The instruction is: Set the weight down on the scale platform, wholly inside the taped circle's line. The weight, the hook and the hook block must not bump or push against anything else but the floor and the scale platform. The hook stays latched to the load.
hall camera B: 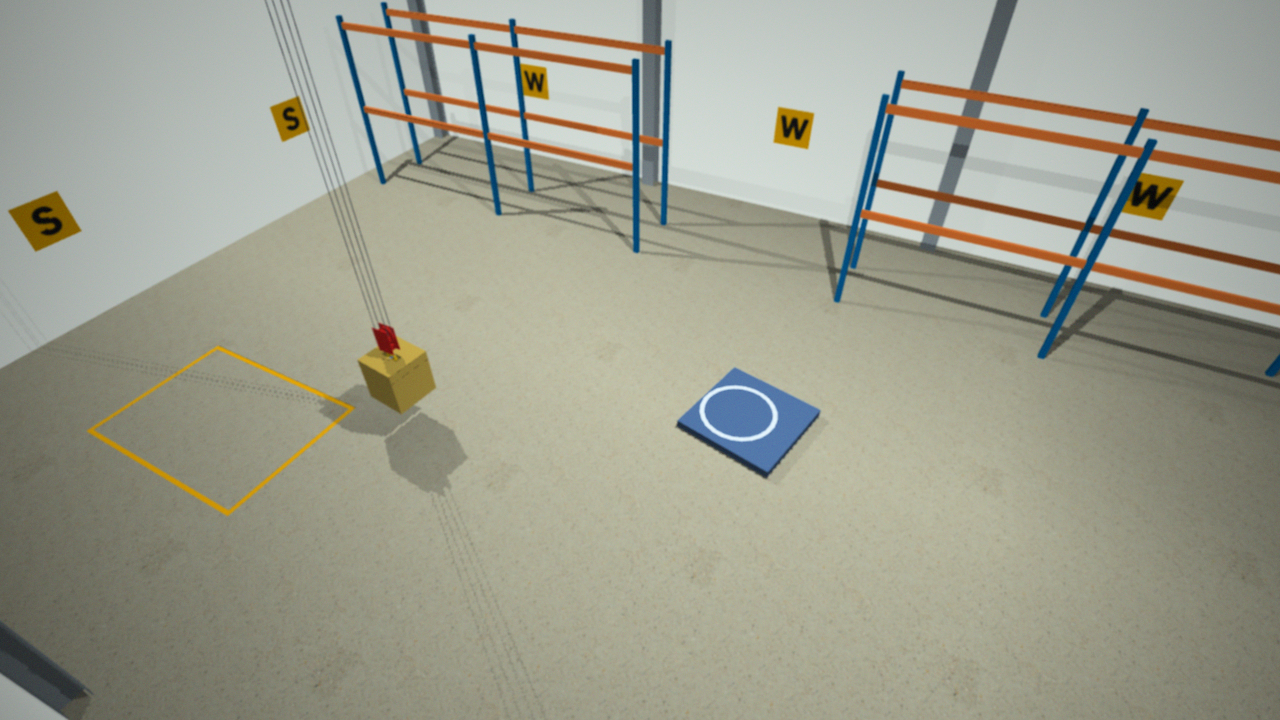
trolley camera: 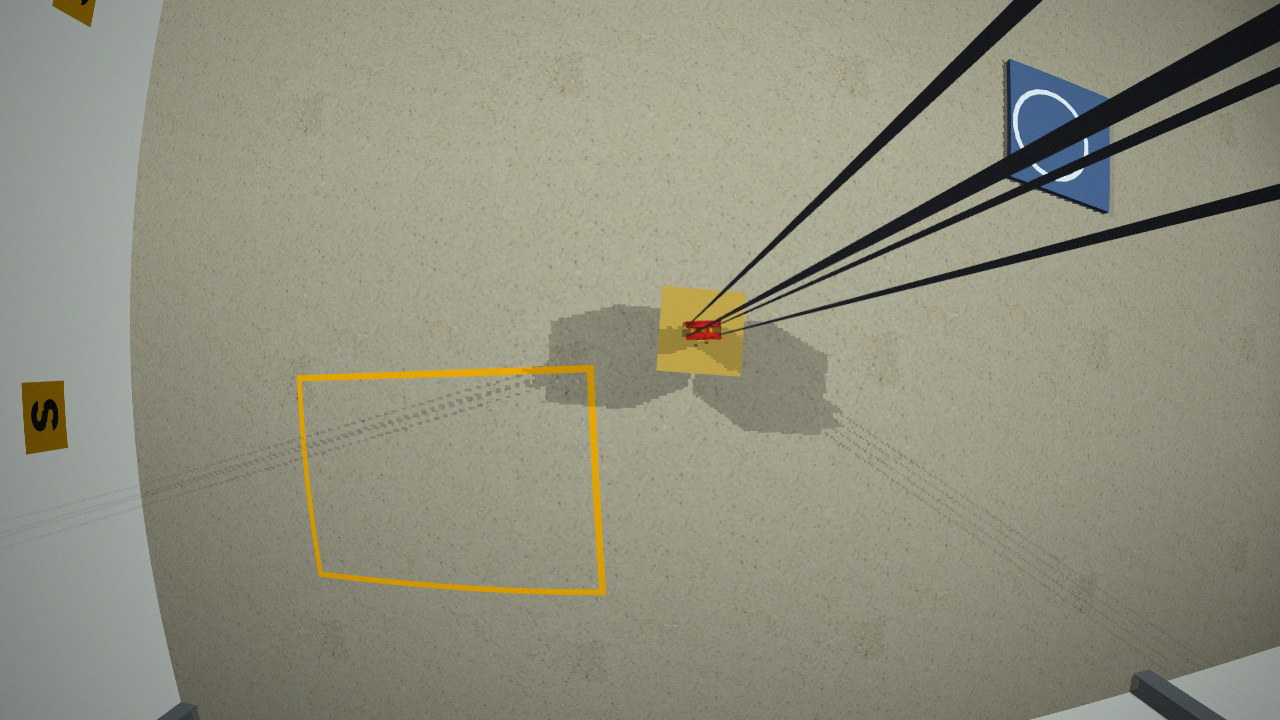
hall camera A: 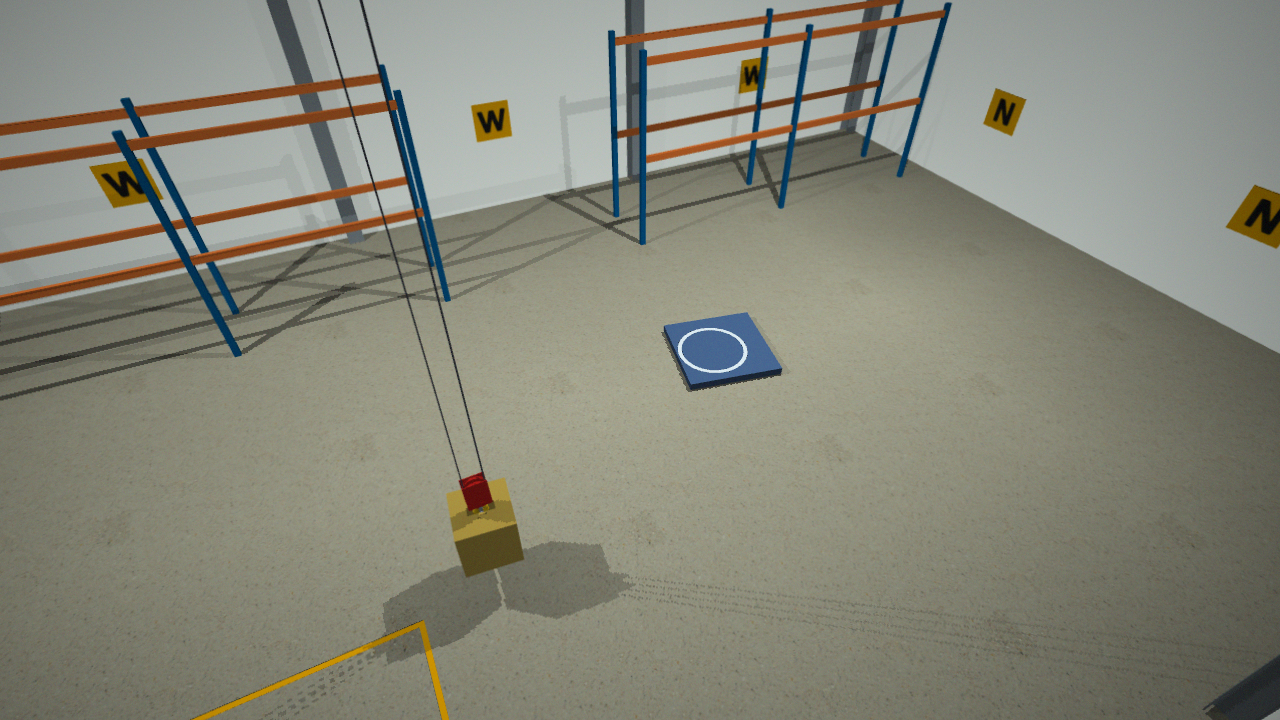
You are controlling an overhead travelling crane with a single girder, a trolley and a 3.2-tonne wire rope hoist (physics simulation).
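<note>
The yellow weight (hall camera A: 488,546) (hall camera B: 401,385) (trolley camera: 677,304) hangs upright in the air from the red hook block (hall camera A: 475,491) (hall camera B: 385,338) (trolley camera: 702,330). My hook (hall camera A: 480,511) (hall camera B: 392,356) is small under the block and shut on the weight. Two shadows lie on the floor beneath the weight. The blue scale platform (hall camera A: 762,358) (hall camera B: 792,420) (trolley camera: 1094,193) stands well apart from the weight, to its upper right in hall camera A and the trolley view, and to its right in hall camera B. The white taped circle (hall camera A: 746,350) (hall camera B: 776,413) is on its top; ropes cross part of it in the trolley view.
A yellow floor outline (hall camera A: 308,670) (hall camera B: 158,471) (trolley camera: 447,373) lies beside the weight, near one corner. One blue and orange rack (hall camera A: 178,243) (hall camera B: 636,156) and another rack (hall camera A: 642,147) (hall camera B: 846,259) stand along the W wall, beyond the weight and the platform.
</note>
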